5 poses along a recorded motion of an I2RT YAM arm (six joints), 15 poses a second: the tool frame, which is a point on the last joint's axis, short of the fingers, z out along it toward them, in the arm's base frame.
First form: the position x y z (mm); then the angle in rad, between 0 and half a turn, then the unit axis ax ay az.
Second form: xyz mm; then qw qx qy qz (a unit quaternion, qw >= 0). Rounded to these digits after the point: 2 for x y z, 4 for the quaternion.
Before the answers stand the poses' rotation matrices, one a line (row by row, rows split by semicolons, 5 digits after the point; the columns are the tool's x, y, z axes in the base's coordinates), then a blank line. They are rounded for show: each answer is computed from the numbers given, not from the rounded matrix.
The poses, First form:
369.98 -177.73 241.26 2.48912 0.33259 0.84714 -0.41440
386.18 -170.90 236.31 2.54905 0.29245 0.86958 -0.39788
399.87 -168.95 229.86 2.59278 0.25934 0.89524 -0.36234
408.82 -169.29 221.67 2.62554 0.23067 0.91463 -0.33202
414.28 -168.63 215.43 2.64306 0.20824 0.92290 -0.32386
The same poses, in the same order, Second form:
-0.59607 0.75724 0.26700; 0.25402 0.49331 -0.83194; -0.76169 -0.42807 -0.48640
-0.67305 0.68747 0.27275; 0.24306 0.55390 -0.79632; -0.69852 -0.46967 -0.53990
-0.72851 0.61927 0.29289; 0.24122 0.63206 -0.73642; -0.64116 -0.46583 -0.60985
-0.77029 0.55832 0.30812; 0.23065 0.69439 -0.68163; -0.59453 -0.45398 -0.66365
-0.79683 0.51583 0.31460; 0.20613 0.72154 -0.66097; -0.56795 -0.46184 -0.68128

369.98 -177.73 241.26 0.3205 0.3150 0.8025 -0.3925
386.18 -170.90 236.31 0.2920 0.2797 0.8317 -0.3805
399.87 -168.95 229.86 0.2710 0.2496 0.8617 -0.3488
408.82 -169.29 221.67 0.2552 0.2230 0.8844 -0.3210
414.28 -168.63 215.43 0.2467 0.2018 0.8944 -0.3139

